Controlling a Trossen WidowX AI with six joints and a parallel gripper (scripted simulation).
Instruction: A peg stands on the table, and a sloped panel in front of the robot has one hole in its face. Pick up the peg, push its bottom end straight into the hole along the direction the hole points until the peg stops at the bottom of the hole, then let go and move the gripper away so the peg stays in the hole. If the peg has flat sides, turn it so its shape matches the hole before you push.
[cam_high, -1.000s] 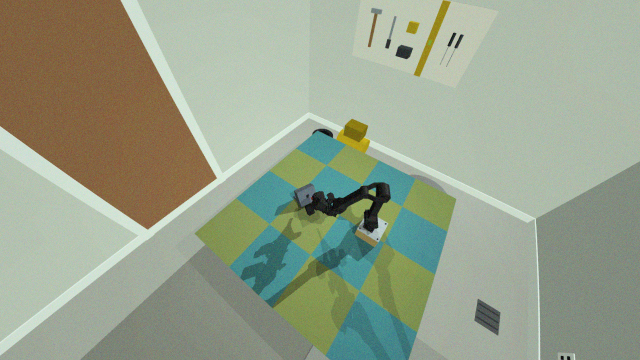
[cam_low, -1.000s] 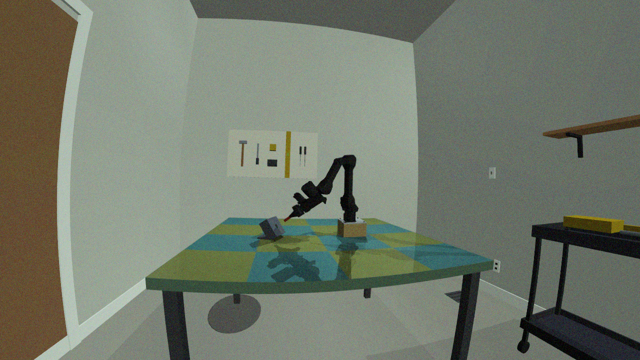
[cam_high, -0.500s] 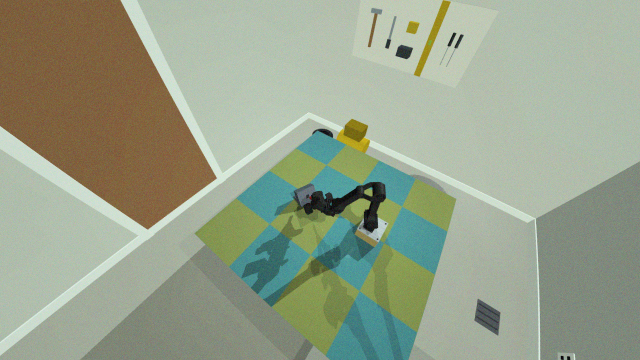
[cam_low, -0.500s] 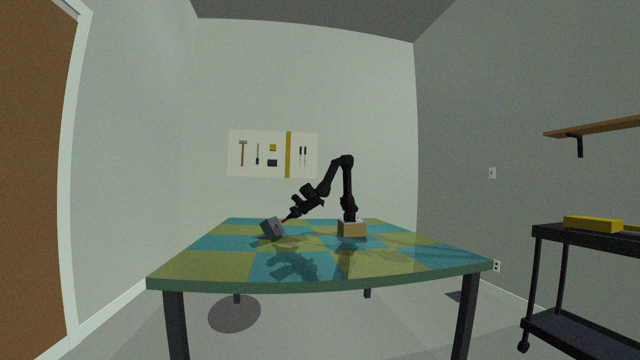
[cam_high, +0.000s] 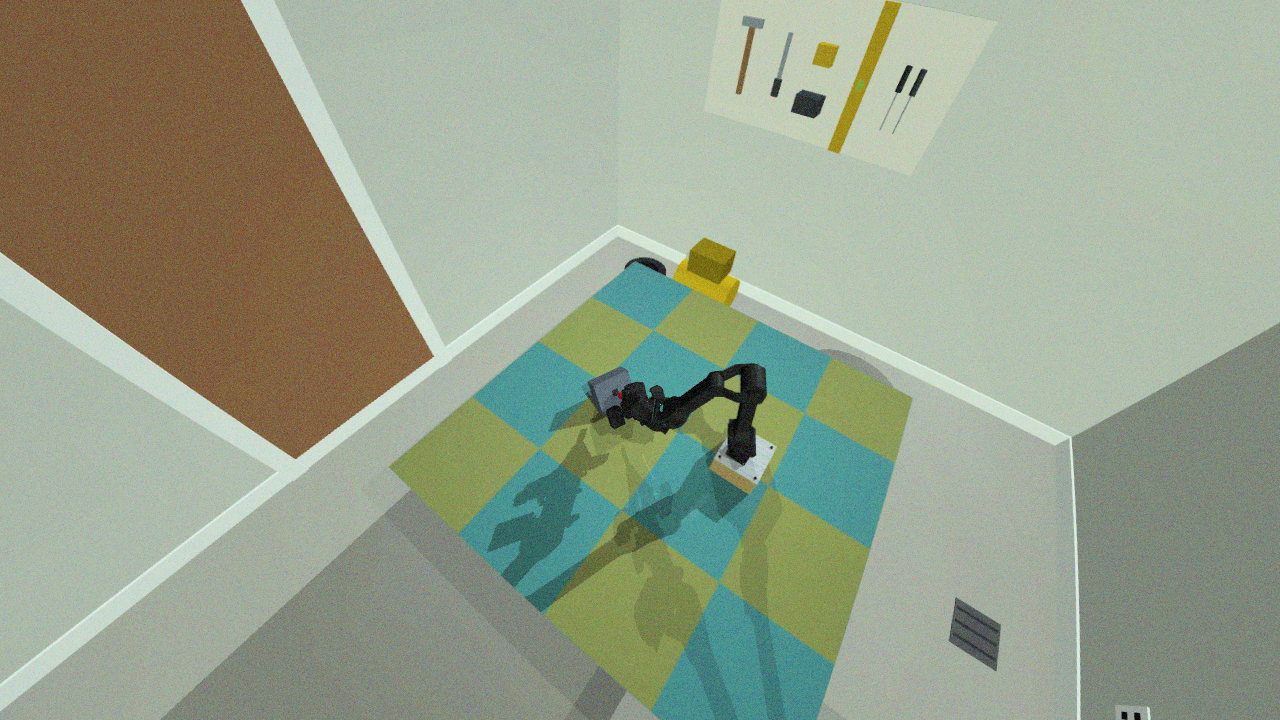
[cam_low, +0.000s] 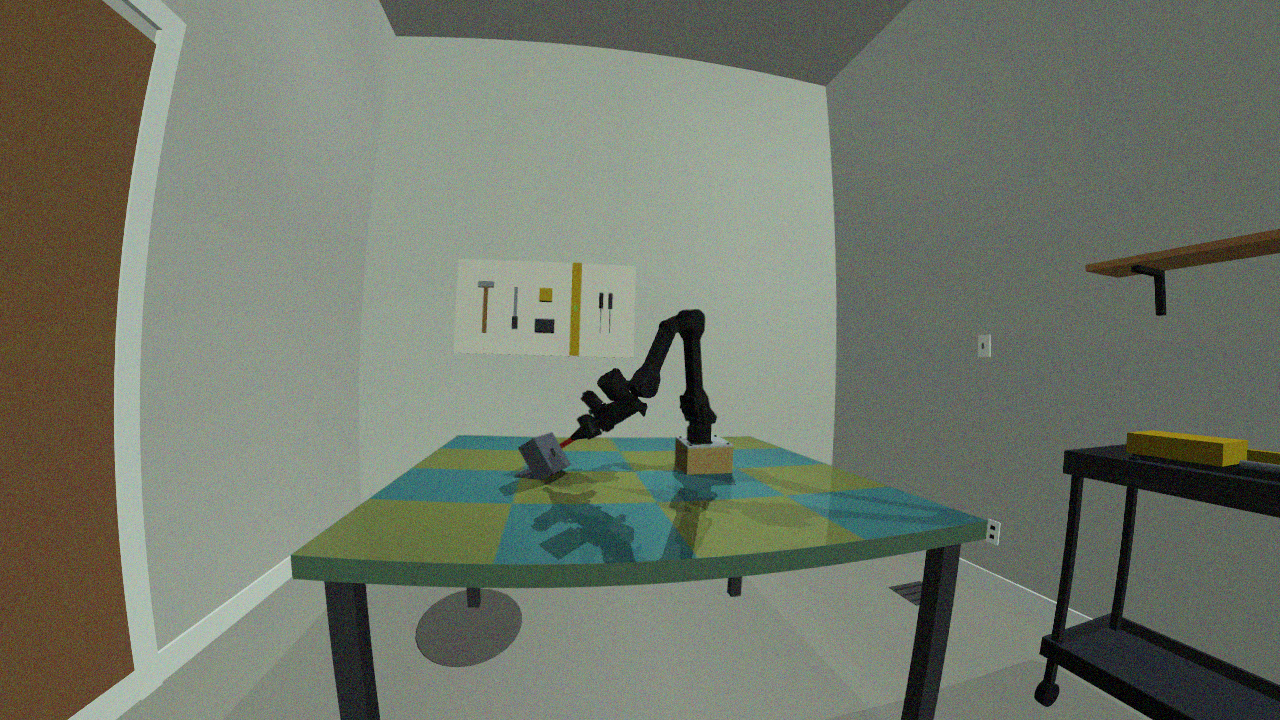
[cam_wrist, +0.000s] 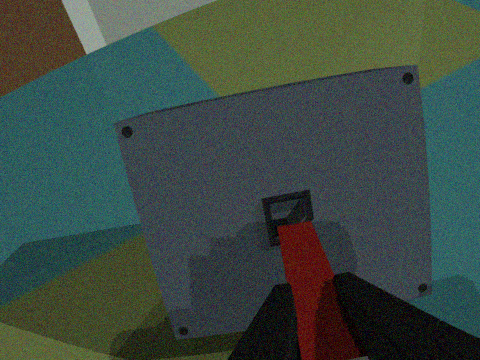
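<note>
The grey sloped panel lies 7 cm ahead of my gripper tip, 6 cm below it and 3 cm to the right of it. Also, from my gripper tip: red square-sided peg: 1 cm to the left, 1 cm behind, 1 cm above.
</note>
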